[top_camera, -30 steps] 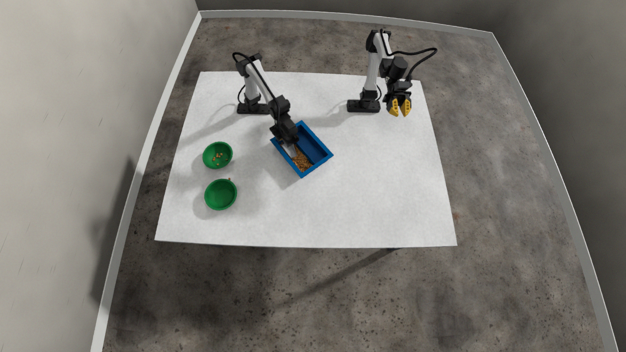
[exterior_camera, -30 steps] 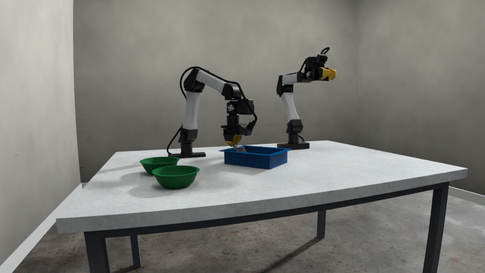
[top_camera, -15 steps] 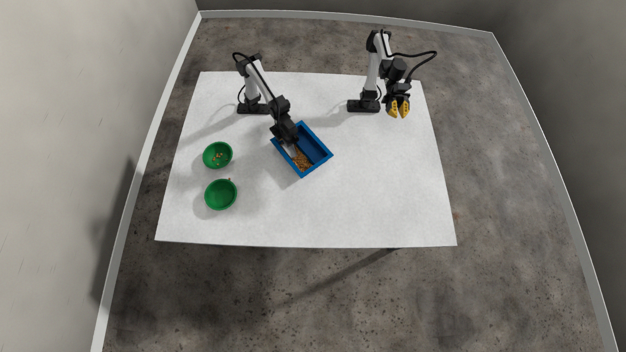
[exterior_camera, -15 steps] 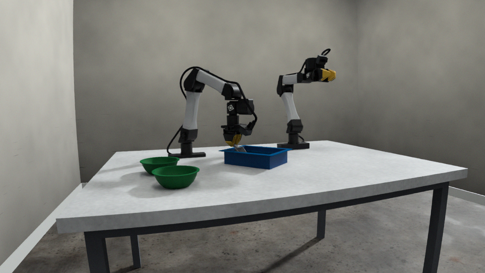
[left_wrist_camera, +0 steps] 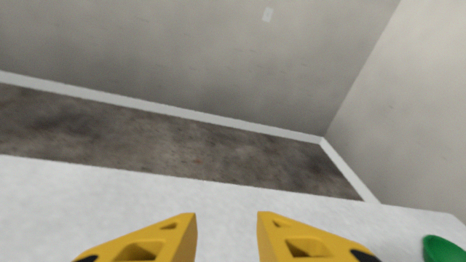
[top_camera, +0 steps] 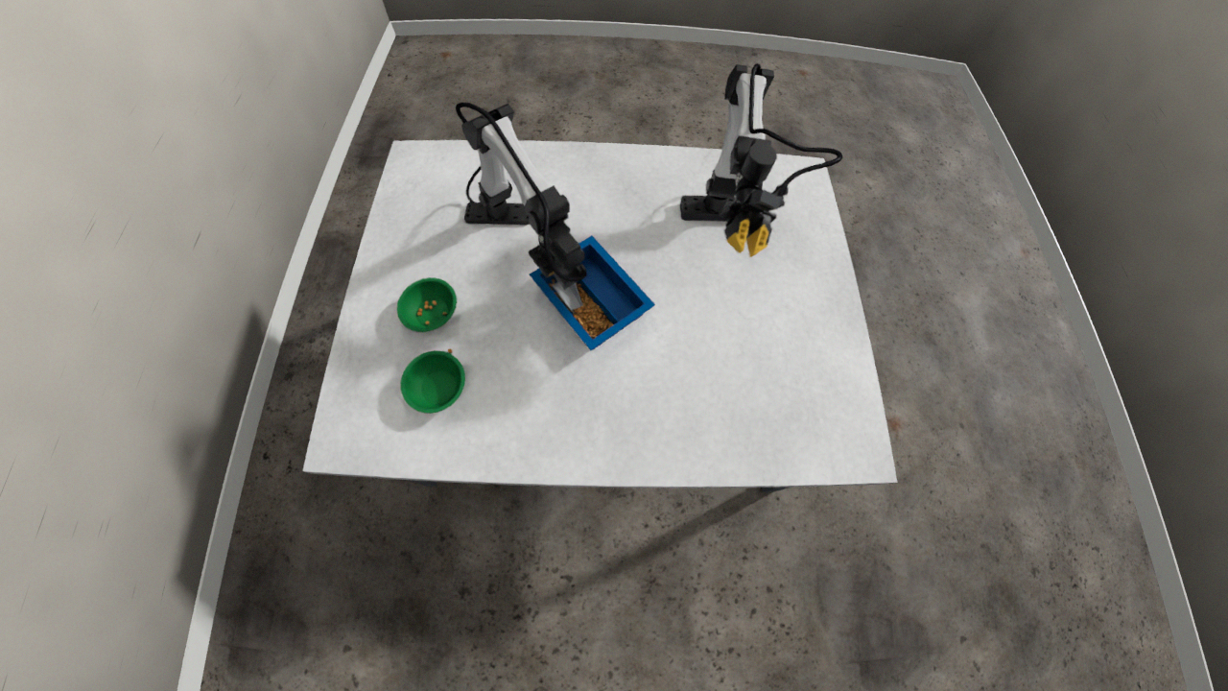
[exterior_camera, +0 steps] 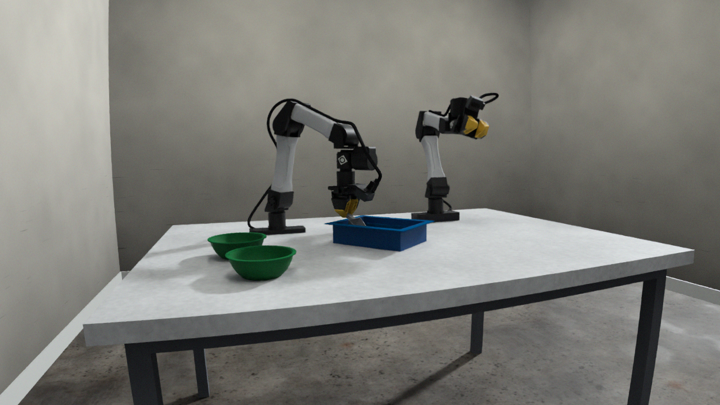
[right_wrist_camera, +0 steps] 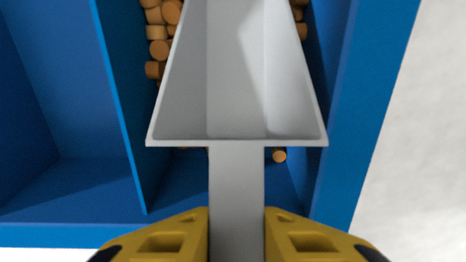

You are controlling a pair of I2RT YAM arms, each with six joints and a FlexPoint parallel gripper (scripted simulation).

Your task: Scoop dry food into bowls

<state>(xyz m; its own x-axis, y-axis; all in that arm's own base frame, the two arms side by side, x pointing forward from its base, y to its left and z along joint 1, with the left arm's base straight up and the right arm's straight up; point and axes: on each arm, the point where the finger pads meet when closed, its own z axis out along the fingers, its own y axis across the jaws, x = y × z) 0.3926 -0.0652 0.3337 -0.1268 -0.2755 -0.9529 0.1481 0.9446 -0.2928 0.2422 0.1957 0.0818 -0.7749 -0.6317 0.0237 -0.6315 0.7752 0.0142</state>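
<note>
My right hand is 30 mm short of the grey scoop, 20 mm to the right of it and 30 mm above it. Round my right hand: blue box (50 mm ahead, 90 mm to the left, 40 mm below).
</note>
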